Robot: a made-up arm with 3 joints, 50 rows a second.
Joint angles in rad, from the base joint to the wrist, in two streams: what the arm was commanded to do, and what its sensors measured. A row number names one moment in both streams.
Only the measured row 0 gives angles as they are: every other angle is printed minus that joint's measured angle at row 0.
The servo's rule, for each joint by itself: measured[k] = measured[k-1] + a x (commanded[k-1-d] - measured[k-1]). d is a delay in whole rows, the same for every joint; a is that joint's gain. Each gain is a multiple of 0.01, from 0.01 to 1. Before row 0 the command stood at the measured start. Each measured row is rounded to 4 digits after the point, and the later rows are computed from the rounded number. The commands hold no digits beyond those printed.
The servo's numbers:
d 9
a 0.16 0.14 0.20
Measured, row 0:
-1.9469 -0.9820 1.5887
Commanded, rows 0 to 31:
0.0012 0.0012 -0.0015
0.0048 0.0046 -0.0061
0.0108 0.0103 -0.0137
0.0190 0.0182 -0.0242
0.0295 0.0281 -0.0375
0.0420 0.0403 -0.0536
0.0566 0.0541 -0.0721
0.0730 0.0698 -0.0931
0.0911 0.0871 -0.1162
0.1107 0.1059 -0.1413
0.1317 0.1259 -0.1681
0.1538 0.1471 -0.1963
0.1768 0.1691 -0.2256
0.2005 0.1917 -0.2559
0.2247 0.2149 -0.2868
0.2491 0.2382 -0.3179
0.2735 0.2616 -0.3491
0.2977 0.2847 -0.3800
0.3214 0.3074 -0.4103
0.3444 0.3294 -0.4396
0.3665 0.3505 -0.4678
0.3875 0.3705 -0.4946
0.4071 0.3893 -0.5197
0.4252 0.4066 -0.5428
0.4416 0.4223 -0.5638
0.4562 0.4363 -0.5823
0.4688 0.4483 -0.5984
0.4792 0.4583 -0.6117
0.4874 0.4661 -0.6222
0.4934 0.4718 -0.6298
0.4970 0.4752 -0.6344
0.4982 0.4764 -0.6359
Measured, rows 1 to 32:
0.0000 0.0000 0.0000
0.0000 0.0000 0.0000
0.0000 0.0000 0.0000
0.0000 0.0000 0.0000
0.0000 0.0000 0.0000
0.0000 0.0000 0.0000
0.0000 0.0000 0.0000
0.0000 0.0000 0.0000
0.0000 0.0000 0.0000
0.0002 0.0002 -0.0003
0.0009 0.0008 -0.0015
0.0025 0.0021 -0.0039
0.0051 0.0044 -0.0080
0.0090 0.0077 -0.0139
0.0143 0.0123 -0.0218
0.0211 0.0182 -0.0319
0.0294 0.0254 -0.0441
0.0393 0.0340 -0.0585
0.0507 0.0441 -0.0751
0.0637 0.0556 -0.0937
0.0781 0.0684 -0.1142
0.0939 0.0825 -0.1365
0.1110 0.0978 -0.1604
0.1292 0.1142 -0.1857
0.1484 0.1316 -0.2121
0.1684 0.1498 -0.2395
0.1891 0.1687 -0.2676
0.2103 0.1881 -0.2961
0.2318 0.2079 -0.3248
0.2534 0.2279 -0.3534
0.2749 0.2479 -0.3816
0.2961 0.2677 -0.4092

